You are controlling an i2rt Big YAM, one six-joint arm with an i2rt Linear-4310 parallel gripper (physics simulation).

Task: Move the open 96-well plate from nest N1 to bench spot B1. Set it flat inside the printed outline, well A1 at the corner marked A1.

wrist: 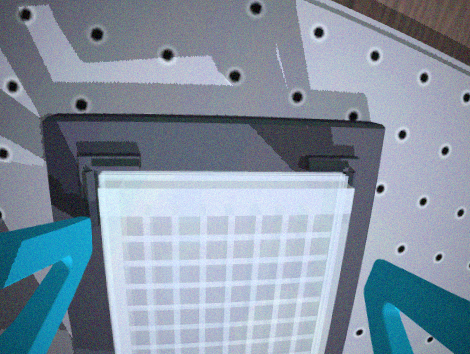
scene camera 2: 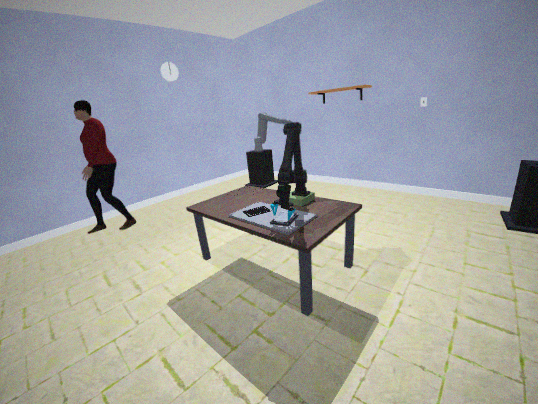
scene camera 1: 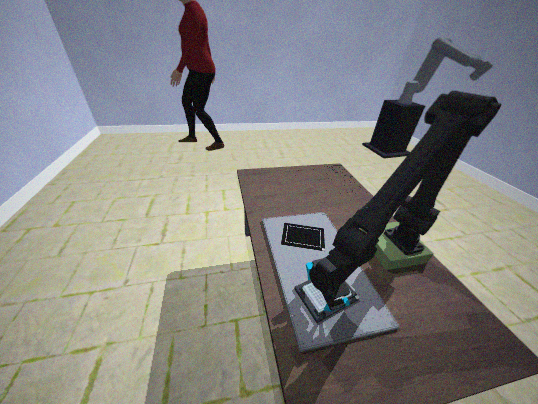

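Pixels of known places: gripper, fingertip midpoint: [wrist: 231,256] [scene camera 2: 281,217] [scene camera 1: 317,293]; arm's base, link origin: [scene camera 2: 301,193] [scene camera 1: 402,241].
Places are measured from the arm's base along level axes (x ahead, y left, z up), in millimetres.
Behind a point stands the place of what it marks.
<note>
The white 96-well plate [scene camera 1: 314,297] @[y 113, x 430, z -13 mm] [wrist: 225,201] @[y 111, x 434, z -14 mm] sits in the dark nest N1 [wrist: 200,142] @[y 121, x 449, z -28 mm], with its well grid facing up. The plate looks flat, with corner brackets of the nest at its far end in the wrist view; its near end runs out of that view. My gripper [scene camera 1: 321,290] @[y 105, x 417, z -12 mm] [scene camera 2: 283,213] @[y 105, x 417, z -12 mm] [wrist: 231,256] @[y 105, x 417, z -12 mm] is open, with one cyan finger on each side of the plate and a gap to it on both sides. The black bench spot B1 [scene camera 1: 303,236] @[y -152, x 344, z -39 mm] [scene camera 2: 256,211] @[y -153, x 350, z -38 mm] bears a white printed outline. Its corner letters are too small to read.
A grey perforated board [scene camera 1: 292,270] @[y -11, x 448, z -40 mm] [wrist: 420,165] @[y 24, x 456, z -40 mm] lies on the brown table [scene camera 1: 285,190] @[y -508, x 289, z -53 mm] [scene camera 2: 220,201] @[y -613, x 277, z -53 mm] under the nest and the spot. My arm's green base block [scene camera 1: 405,260] @[y 72, x 49, z -12 mm] [scene camera 2: 303,199] @[y 68, x 83, z -9 mm] stands beside the board. A person in red [scene camera 1: 197,45] [scene camera 2: 95,142] is beyond the table.
</note>
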